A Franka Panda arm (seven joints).
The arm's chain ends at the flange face. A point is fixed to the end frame.
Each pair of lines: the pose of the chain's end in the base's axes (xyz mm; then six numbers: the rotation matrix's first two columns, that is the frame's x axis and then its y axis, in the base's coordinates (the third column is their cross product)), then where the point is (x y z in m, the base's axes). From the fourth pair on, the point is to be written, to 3 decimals.
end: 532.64 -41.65 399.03 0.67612 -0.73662 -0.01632 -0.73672 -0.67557 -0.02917
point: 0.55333 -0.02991 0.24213
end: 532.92 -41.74 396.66 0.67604 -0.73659 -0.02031 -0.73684 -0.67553 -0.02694
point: 0.55293 -0.02977 0.23969
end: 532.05 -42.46 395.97 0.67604 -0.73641 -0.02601 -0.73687 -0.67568 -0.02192
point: 0.55087 -0.03036 0.23886
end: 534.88 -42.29 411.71 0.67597 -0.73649 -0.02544 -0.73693 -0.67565 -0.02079
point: 0.554 -0.030 0.255
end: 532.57 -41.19 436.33 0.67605 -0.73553 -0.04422 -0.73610 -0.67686 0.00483
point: 0.546 -0.030 0.279
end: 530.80 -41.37 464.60 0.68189 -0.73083 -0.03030 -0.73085 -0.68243 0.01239
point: 0.545 -0.032 0.307
